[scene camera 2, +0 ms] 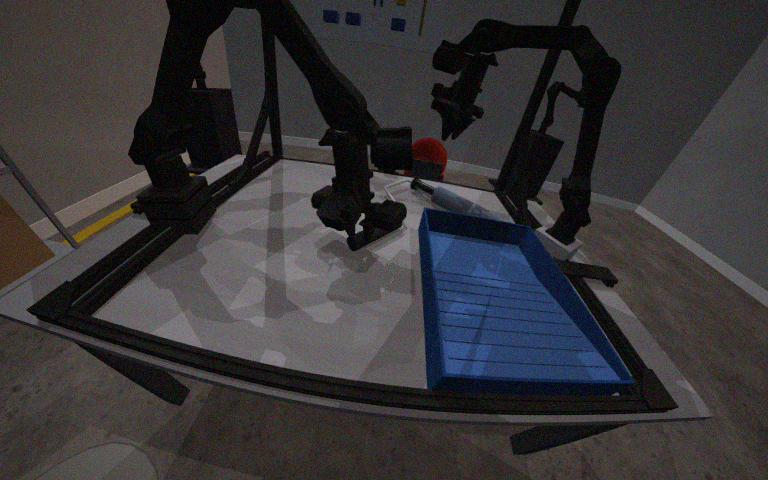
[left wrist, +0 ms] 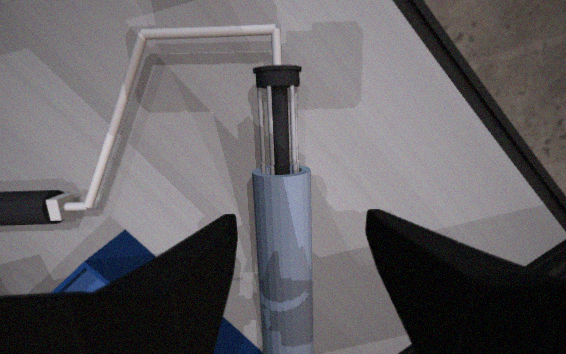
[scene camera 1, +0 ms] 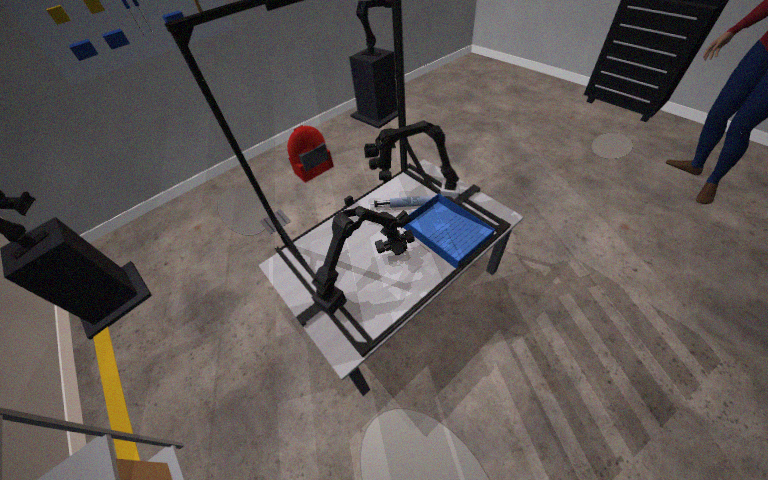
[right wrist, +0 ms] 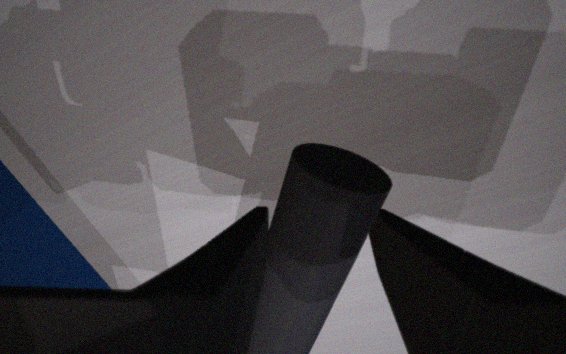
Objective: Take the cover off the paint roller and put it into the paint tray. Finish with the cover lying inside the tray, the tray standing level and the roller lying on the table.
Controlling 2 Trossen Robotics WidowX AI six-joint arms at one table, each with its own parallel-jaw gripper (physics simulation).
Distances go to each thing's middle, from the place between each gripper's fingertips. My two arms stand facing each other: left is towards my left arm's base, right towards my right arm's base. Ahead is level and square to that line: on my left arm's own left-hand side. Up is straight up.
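Blue paint tray (scene camera 2: 500, 317): my right hand is 26 cm to the right of it, 12 cm short of it and 2 cm below it. Pale blue roller cover (left wrist: 282, 203): 30 cm to the left of my right hand, 16 cm behind it, 1 cm above it. By its middle, the blue paint tray is nearer to my right hand than to my left hand.
The pale blue roller cover is 80 mm to the left of my left hand, 100 mm ahead of it and 160 mm below it. The blue paint tray is 40 mm to the left of my left hand, 380 mm ahead of it and 160 mm below it. Going by their middles, of the things named here the pale blue roller cover is the nearest to my left hand.
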